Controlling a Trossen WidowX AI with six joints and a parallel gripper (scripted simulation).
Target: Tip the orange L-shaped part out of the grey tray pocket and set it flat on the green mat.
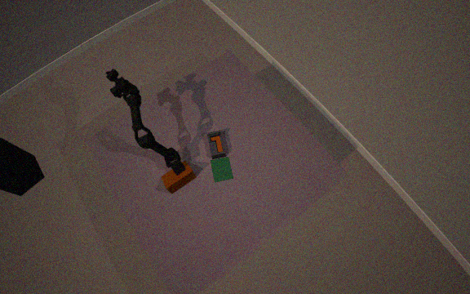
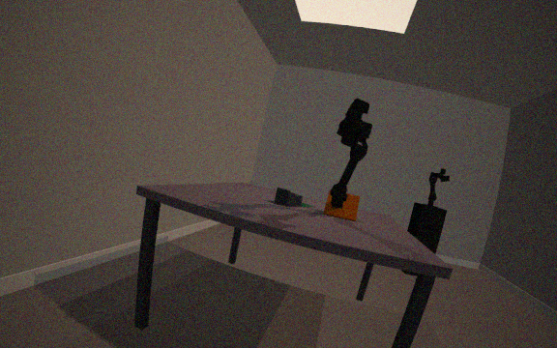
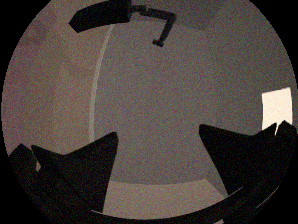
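Now: the orange L-shaped part 28 cm ahead of my gripper tip, 60 cm to the right of it and 39 cm below it. Round my gripper tip: green mat (20 cm ahead, 74 cm to the right, 45 cm below).
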